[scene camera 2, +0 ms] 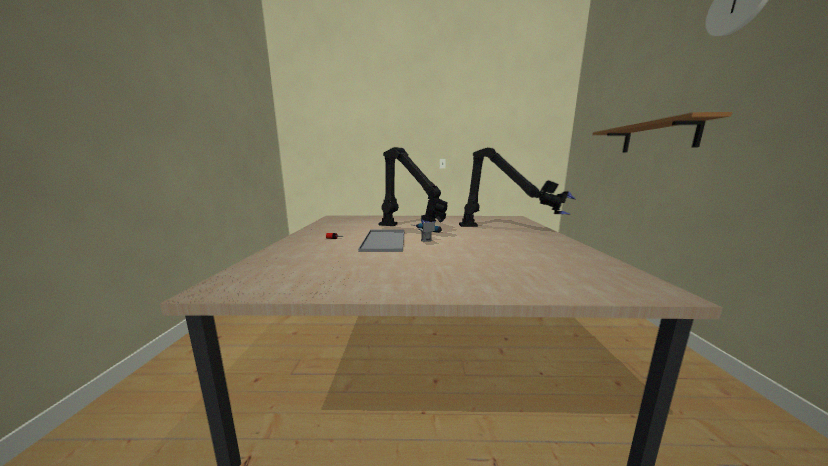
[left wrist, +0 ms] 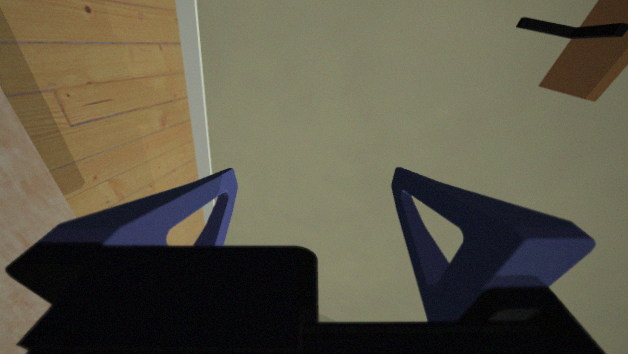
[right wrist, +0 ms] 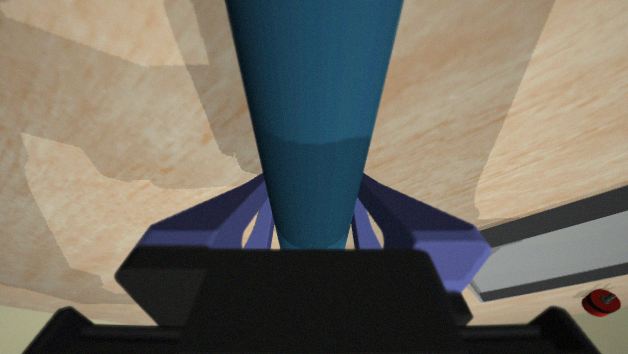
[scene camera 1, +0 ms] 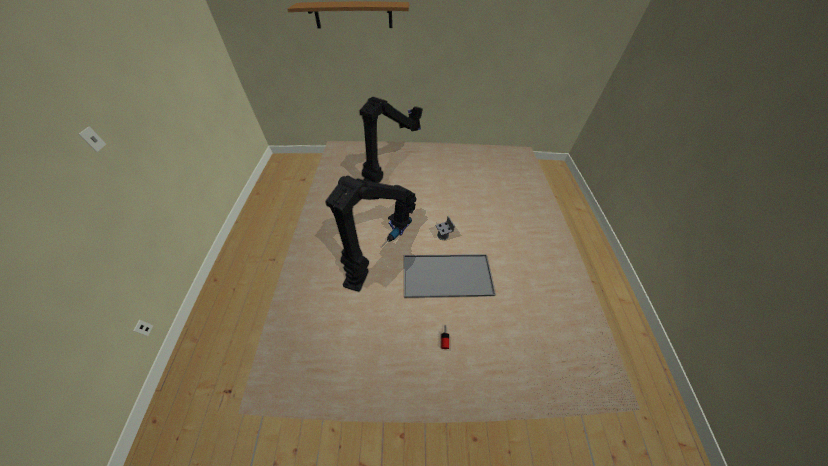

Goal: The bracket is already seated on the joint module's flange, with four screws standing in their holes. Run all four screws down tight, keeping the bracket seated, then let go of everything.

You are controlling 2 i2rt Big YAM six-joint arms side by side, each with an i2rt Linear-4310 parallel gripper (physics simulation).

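Frame: origin at the left arm's base, x back, y right, z up, level; centimetres.
Seen in the pictures: left gripper, fingertip midpoint: [scene camera 2: 572,206] [left wrist: 314,176]; right gripper, fingertip midpoint: [scene camera 1: 397,233]; left arm's base, origin of the base link: [scene camera 2: 468,225]; right arm's base, origin of the base link: [scene camera 2: 388,224] [scene camera 1: 356,278].
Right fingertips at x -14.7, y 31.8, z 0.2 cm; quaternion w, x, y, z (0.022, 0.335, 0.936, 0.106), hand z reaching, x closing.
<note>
Pixels of each thing's top centre, then the offset from my right fingertips to it.
- dark round joint module, middle of its top: [scene camera 1: 444,228] [scene camera 2: 426,229] dx -24.2, dy +2.3, dz +6.2 cm
- blue screwdriver, middle of its top: [right wrist: 314,262] [scene camera 1: 396,229] dx +0.6, dy +0.7, dz +4.6 cm
- shallow grey tray, middle of its top: [scene camera 1: 448,274] [scene camera 2: 384,237] dx -23.4, dy +26.4, dz +1.4 cm
- red screwdriver, middle of its top: [right wrist: 611,312] [scene camera 1: 445,335] [scene camera 2: 334,233] dx -18.2, dy +55.3, dz +3.2 cm
The grey bracket [scene camera 1: 444,226] [scene camera 2: 428,226] sits on top of the dark round joint module [scene camera 1: 443,236] [scene camera 2: 426,237], upright on the table. Small dark spots show on its plate in scene camera 1; the screws' depth is too small to tell. My right gripper [scene camera 1: 399,224] [right wrist: 312,176] is shut on a blue screwdriver [scene camera 1: 394,233] [right wrist: 315,100], low over the table left of the module in scene camera 1. The screwdriver is tilted far over, its shank pointing away from the module. My left gripper [scene camera 2: 568,204] [left wrist: 314,176] is open and empty, raised far from the bracket.
A shallow grey tray [scene camera 1: 449,296] [scene camera 2: 381,250] [right wrist: 555,281] lies in front of the module in scene camera 1. Beyond it lies a red screwdriver [scene camera 1: 444,340] [scene camera 2: 331,236] [right wrist: 601,303]. A wooden wall shelf [scene camera 1: 348,7] [scene camera 2: 660,124] hangs above the table's level.
</note>
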